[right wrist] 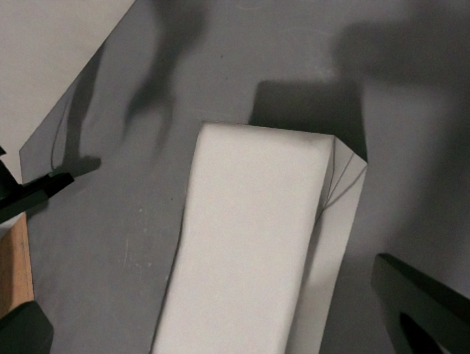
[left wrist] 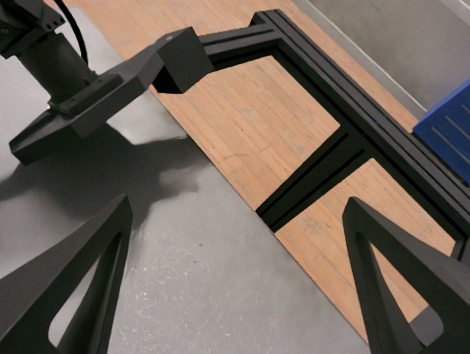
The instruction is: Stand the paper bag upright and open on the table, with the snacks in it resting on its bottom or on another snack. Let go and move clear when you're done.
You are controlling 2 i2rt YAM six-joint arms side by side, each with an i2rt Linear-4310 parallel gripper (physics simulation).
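Observation:
A white paper bag (right wrist: 245, 225) lies on its side on the grey table in the right wrist view, a broad face up and a creased narrow side along its right. Its near part runs out of the bottom of the view; its mouth does not show, and no snacks show. My right gripper (right wrist: 211, 290) is open above the bag, its fingers wide apart on either side and holding nothing. My left gripper (left wrist: 239, 205) is open with nothing between its fingers, above the table's edge. The bag does not show in the left wrist view.
The grey table (left wrist: 200, 280) (right wrist: 110, 260) ends at a diagonal edge. Beyond it in the left wrist view are a black beam frame (left wrist: 330, 85), wooden floor and a blue object (left wrist: 445, 130). Dark arm parts (left wrist: 60, 70) (right wrist: 35, 197) show at the left of both views.

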